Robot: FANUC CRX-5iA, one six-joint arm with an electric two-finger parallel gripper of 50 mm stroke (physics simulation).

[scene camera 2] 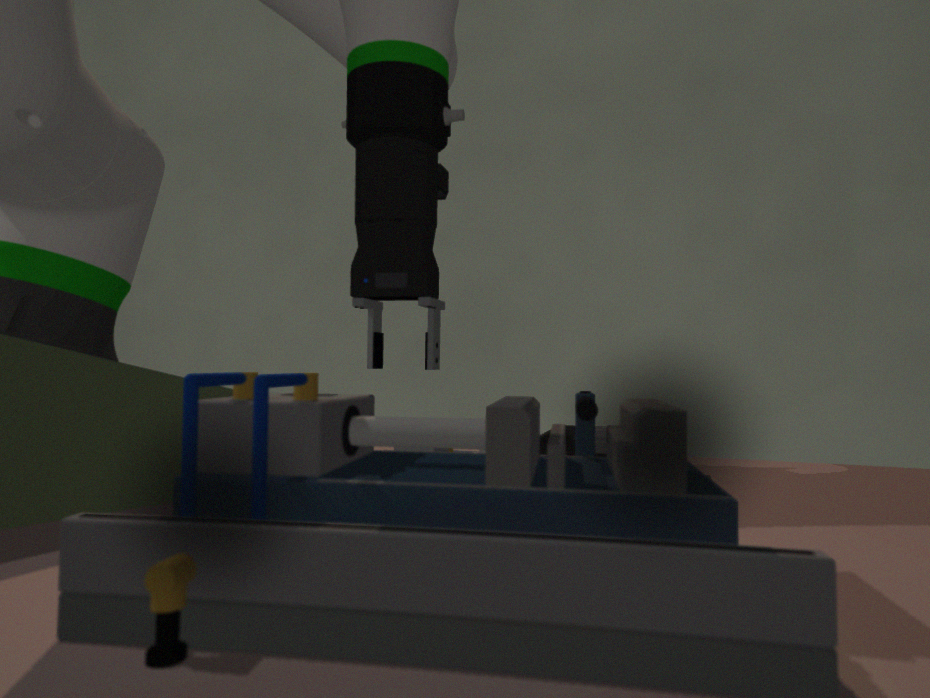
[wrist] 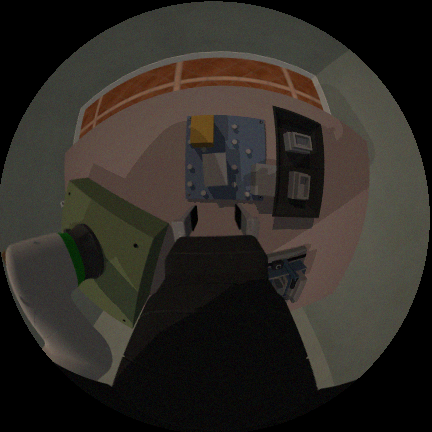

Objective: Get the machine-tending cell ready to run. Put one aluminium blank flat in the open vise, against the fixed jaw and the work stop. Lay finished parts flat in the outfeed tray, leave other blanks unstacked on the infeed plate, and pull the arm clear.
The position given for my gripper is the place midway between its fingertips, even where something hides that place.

I see my gripper (scene camera 2: pixel 403 369), a yellow block (wrist: pixel 202 126), a blue infeed plate (wrist: pixel 249 133), a black outfeed tray (wrist: pixel 312 163), a blue vise base (scene camera 2: pixel 289 498) and a work stop (scene camera 2: pixel 584 430).
My gripper is seen too in the wrist view (wrist: pixel 215 212).
